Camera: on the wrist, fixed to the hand. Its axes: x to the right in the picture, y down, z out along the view.
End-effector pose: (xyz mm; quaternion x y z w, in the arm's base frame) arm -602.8 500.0 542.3 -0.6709 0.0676 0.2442 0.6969
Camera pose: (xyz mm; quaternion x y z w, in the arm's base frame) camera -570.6 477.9 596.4 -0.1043 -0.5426 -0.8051 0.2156
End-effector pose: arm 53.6 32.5 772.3 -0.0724 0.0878 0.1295 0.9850
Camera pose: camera 66.3 -31.0 756.4 -0.1139 0.0971 -0.9838 0.0990
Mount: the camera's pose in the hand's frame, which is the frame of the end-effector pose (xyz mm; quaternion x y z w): -0.3 -62.2 -24.0 0.0061 -0.1729 0.9848 0.0131
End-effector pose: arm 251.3 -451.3 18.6 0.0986 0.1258 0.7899 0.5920
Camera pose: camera 300.7 -436.9 -23.8 -0.2654 0.1930 -0.5756 0.7490
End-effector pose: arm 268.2 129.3 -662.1 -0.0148 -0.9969 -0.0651 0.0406
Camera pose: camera 268.2 64.5 -646.4 0.9930 0.0059 -0.0478 0.1076
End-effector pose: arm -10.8 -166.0 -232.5 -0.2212 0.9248 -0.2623 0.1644
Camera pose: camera -0.5 -203.5 -178.3 0.8635 0.1999 0.1911 0.4217
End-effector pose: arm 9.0 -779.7 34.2 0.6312 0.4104 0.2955 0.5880
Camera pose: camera -22.3 -769.7 -23.8 -0.4671 0.7161 -0.4713 0.2162
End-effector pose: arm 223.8 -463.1 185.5 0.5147 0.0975 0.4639 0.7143
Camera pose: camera 243.8 -450.3 123.2 -0.1873 0.6263 -0.6200 0.4338
